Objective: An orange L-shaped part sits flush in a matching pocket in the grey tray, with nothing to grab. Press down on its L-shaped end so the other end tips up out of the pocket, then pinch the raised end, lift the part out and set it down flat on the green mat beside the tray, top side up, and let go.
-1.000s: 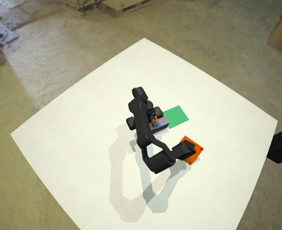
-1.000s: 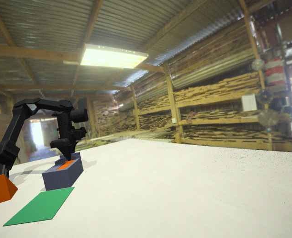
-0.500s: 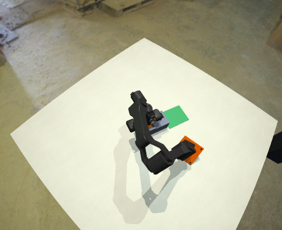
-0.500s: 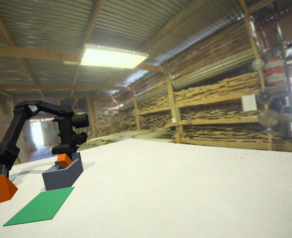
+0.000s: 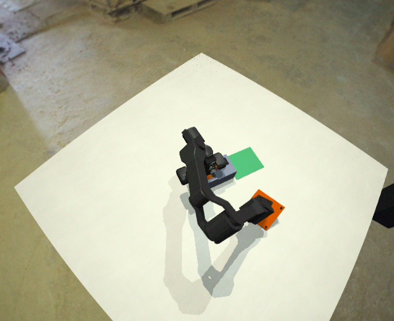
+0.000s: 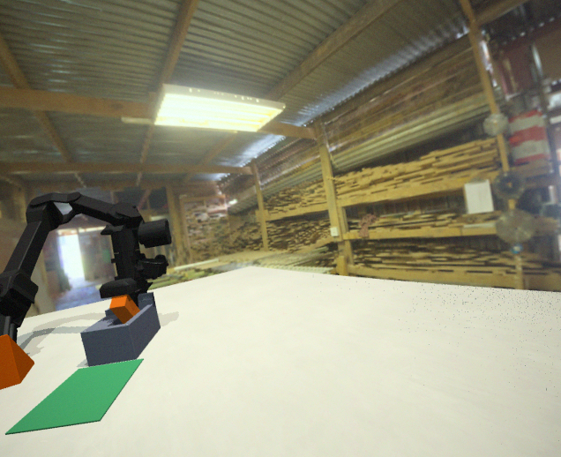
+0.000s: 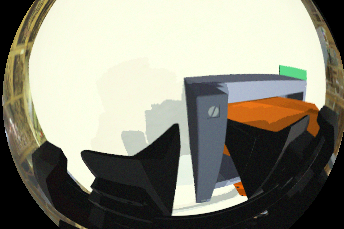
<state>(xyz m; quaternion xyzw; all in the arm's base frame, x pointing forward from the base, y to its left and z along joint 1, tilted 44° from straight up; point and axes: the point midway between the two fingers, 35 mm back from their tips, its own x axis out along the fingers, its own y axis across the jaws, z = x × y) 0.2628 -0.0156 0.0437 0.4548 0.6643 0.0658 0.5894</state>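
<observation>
My gripper tip is 3 cm past the orange L-shaped part, 4 cm to the left of it and 1 cm below it. Also, from my gripper tip: green mat (12 cm behind, 18 cm to the right, 5 cm below).
</observation>
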